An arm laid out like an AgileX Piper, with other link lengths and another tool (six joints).
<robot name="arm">
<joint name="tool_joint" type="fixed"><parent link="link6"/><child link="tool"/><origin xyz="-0.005 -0.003 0.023" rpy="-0.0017 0 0.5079"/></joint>
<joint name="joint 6" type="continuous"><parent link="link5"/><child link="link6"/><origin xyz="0 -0.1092 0" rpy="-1.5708 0 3.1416"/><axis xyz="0 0 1"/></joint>
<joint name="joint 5" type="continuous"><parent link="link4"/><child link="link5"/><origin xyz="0 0 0" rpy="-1.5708 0 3.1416"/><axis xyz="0 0 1"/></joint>
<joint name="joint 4" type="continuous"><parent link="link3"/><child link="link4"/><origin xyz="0.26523 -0.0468 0" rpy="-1.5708 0 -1.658"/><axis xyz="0 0 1"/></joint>
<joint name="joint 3" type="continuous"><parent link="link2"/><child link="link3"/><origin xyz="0.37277 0.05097 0" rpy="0 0 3.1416"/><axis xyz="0 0 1"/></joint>
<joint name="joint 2" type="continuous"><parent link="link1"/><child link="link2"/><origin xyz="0 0 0" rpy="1.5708 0 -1.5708"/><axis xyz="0 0 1"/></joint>
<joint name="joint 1" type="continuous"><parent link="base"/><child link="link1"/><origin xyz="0 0 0.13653" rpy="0 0 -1.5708"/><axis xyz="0 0 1"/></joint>
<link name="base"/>
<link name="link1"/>
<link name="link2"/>
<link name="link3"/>
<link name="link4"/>
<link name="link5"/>
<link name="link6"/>
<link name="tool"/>
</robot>
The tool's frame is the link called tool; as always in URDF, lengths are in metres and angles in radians. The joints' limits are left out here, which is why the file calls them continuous.
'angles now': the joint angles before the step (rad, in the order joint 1, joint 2, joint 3, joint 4, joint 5, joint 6). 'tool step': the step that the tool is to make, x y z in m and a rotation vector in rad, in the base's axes. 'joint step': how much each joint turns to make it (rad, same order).
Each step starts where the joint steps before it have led.
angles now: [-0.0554, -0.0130, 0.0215, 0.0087, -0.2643, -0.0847]
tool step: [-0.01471, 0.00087, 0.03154, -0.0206, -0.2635, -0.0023]
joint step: [0.0000, -0.0004, 0.0000, -0.0055, -0.2639, -0.0007]
